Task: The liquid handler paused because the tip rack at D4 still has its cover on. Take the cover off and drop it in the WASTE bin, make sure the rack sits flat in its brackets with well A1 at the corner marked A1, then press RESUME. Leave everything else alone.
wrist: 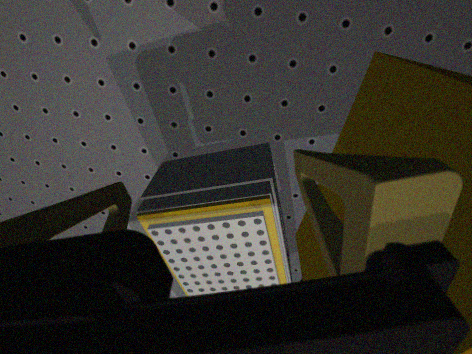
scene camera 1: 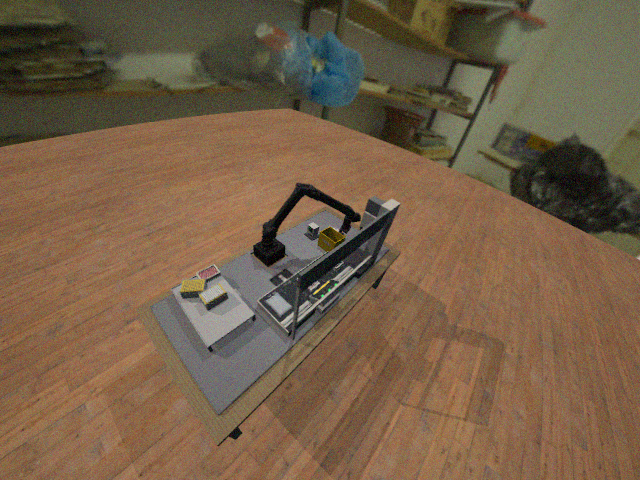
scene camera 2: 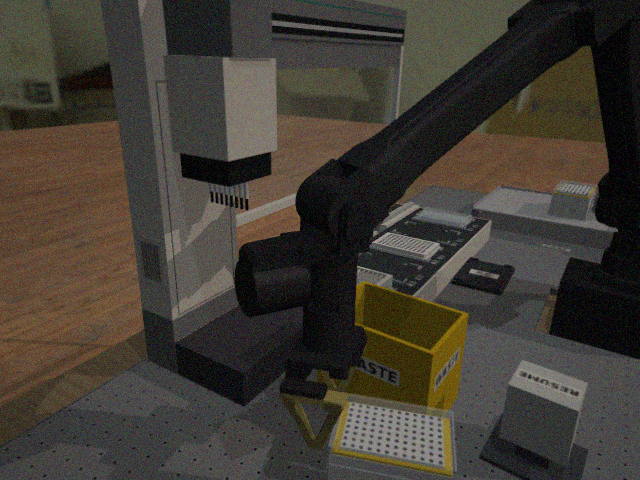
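Pixels of known places: gripper, between the fingertips: (wrist: 207, 176) (scene camera 2: 326, 421); arm's base, origin of its link: (scene camera 1: 267, 245) (scene camera 2: 626, 281).
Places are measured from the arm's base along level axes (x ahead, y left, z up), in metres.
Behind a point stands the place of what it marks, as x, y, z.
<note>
A tip rack with a white perforated top and yellow rim (scene camera 2: 395, 431) @(0.125, 0.562, -0.017) (wrist: 215, 250) @(0.164, 0.570, -0.017) stands on the grey mat beside the waste bin, off the deck. Clear edges of a cover show around it. My gripper (scene camera 1: 345, 228) @(0.203, 0.583, -0.034) (scene camera 2: 328, 410) @(0.203, 0.583, -0.034) (wrist: 207, 176) @(0.203, 0.583, -0.034) is open and empty. In the wrist view its fingers are on either side of the rack, apart from it; their exact height is unclear. The yellow WASTE bin (scene camera 1: 330, 240) @(0.239, 0.385, 0.040) (scene camera 2: 413, 374) @(0.142, 0.496, 0.011) (wrist: 395, 110) @(0.260, 0.503, -0.040) stands upright close by. The RESUME block (scene camera 1: 312, 230) @(0.042, 0.384, -0.002) (scene camera 2: 540, 418) @(0.012, 0.446, -0.010) stands right of the rack in scene camera 2. The A1 mark is not readable.
The liquid handler's head (scene camera 2: 250, 108) @(0.379, 0.522, 0.300) hangs near its column, above a dark block (scene camera 2: 237, 351) @(0.386, 0.555, -0.033). The deck (scene camera 2: 439, 281) @(0.289, 0.104, -0.056) carries a white plate (scene camera 2: 405, 245) @(0.396, 0.056, -0.021). A black tray (scene camera 2: 483, 274) @(0.252, -0.040, -0.080) lies beside it. A raised side platform (scene camera 1: 222, 325) @(0.365, -0.514, -0.028) holds several boxes. The arm base (scene camera 1: 269, 251) @(0.059, -0.025, -0.001) is between.
</note>
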